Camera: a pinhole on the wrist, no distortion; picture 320 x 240 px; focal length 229.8 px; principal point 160.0 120.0 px. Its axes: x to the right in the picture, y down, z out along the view. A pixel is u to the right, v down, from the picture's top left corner.
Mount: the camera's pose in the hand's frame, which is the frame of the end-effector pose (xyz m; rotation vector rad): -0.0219 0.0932 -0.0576 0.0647 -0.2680 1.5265
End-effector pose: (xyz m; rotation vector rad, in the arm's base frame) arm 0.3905 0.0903 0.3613 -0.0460 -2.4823 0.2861
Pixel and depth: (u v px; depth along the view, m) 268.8 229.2 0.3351
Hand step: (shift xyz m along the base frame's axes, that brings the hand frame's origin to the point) 0.0016 0.1048 -0.3890
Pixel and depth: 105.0 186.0 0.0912
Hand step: 0.0327 0.0423 -0.0652
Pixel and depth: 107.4 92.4 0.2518
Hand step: -0.0847 -0.0538 -0.1502
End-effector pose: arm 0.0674 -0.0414 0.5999 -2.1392 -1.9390 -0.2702
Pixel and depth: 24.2 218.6 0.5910
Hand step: -0.4033 -0.1863 -0.4769
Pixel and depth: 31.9 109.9 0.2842
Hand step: -0.1304 0.0184 -0.1855
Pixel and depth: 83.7 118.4 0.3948
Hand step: -0.1315 0.0290 -0.2993
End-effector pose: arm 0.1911 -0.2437 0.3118 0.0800 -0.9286 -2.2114
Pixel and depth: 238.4 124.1 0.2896
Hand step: 0.0477 0.1243 0.2497
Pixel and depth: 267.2 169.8 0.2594
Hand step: 0.1096 0.1210 0.2368
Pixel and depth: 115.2 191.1 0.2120
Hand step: 0.0511 0.1472 0.0801
